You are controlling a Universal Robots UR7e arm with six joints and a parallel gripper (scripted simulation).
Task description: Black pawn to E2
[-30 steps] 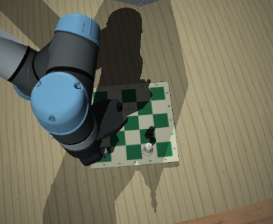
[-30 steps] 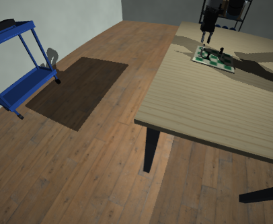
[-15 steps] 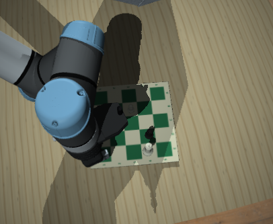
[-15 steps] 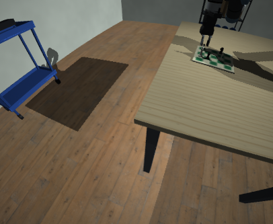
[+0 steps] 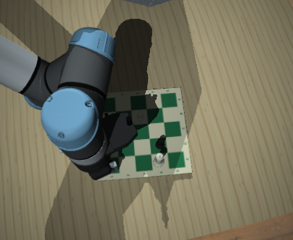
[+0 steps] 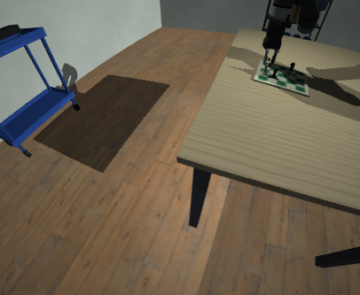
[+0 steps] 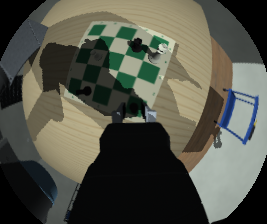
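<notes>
Now: hand 10 mm above the small black piece. Also, from my hand: white chess piece (20 mm ahead, 110 mm to the left, 10 mm above); chessboard (60 mm behind, 80 mm to the left, 30 mm below).
</notes>
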